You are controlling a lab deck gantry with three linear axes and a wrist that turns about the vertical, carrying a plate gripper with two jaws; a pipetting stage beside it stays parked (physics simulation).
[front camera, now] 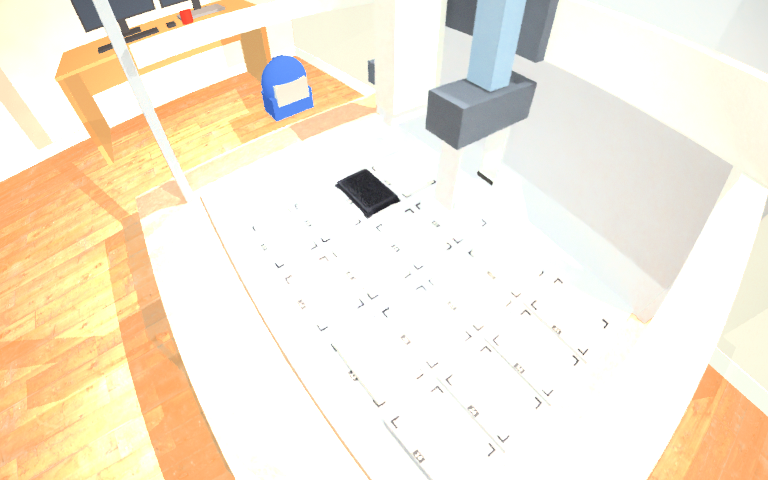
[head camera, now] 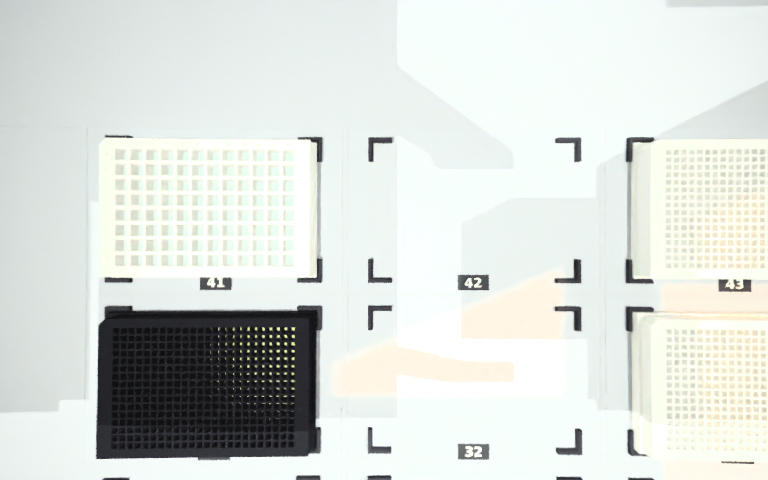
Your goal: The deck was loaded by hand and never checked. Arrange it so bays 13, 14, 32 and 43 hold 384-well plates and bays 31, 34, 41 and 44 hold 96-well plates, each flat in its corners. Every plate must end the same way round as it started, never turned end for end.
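My gripper is open and empty above the deck, right of the black plate in the front view; it does not show in the head view. A black 384-well plate sits in the corners below bay 41, its label hidden. A white 96-well plate sits in bay 41. A pale 384-well plate sits in bay 43, cut off by the view's edge. Another pale 384-well plate sits in the corners below it. Bays 42 and 32 hold no plate. Pale plates are washed out in the front view.
Black corner brackets mark the bays. White gantry posts and a long side beam frame the deck. A thin grey post stands at the left. A desk and a blue backpack stand beyond the deck.
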